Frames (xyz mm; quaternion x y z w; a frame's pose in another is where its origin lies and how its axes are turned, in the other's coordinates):
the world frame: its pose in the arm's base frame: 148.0 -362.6 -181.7 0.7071 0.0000 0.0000 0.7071
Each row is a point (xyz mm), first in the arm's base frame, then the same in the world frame.
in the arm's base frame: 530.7 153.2 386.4
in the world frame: 382.7 568.1 -515.8
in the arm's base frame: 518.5 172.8 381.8
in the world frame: 370.5 563.5 -535.4
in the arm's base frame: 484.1 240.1 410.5
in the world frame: 336.1 592.2 -602.7
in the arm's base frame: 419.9 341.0 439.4
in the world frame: 271.9 621.1 -703.6
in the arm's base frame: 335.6 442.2 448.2
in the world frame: 187.6 629.9 -804.8
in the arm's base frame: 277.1 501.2 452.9
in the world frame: 129.1 634.6 -863.8
